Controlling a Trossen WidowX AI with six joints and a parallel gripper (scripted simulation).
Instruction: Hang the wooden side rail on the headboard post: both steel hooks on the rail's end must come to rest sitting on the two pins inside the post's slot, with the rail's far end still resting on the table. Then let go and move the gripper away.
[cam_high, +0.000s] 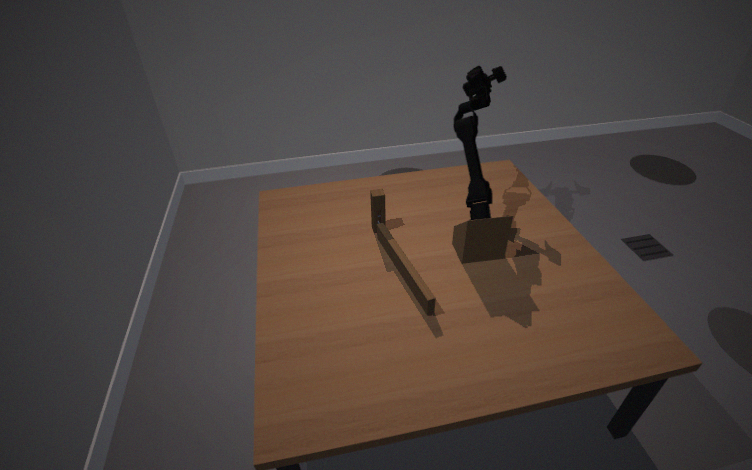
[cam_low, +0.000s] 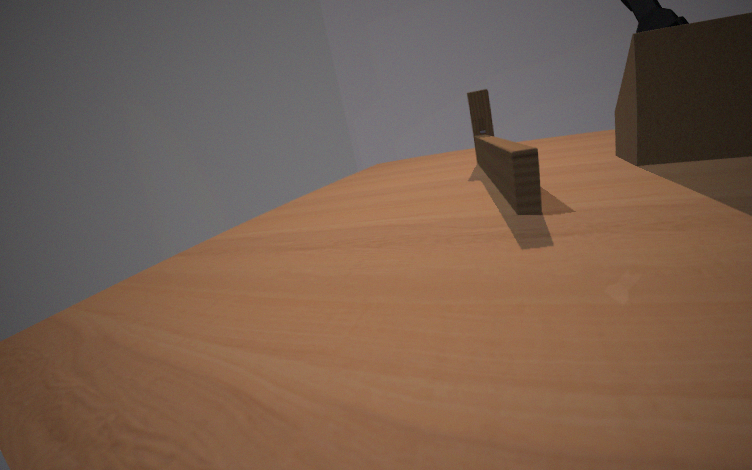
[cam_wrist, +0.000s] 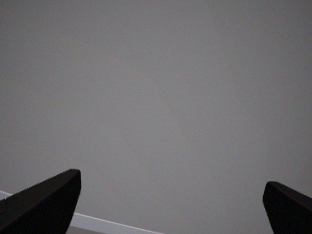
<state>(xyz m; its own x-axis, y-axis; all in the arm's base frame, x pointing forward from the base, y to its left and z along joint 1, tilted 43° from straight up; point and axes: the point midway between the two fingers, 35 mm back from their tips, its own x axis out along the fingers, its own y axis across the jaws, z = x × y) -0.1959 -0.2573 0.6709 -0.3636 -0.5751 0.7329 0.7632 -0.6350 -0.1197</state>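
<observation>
My gripper tip is 57 cm short of the headboard post, 48 cm to the right of it and 37 cm above it.
</observation>
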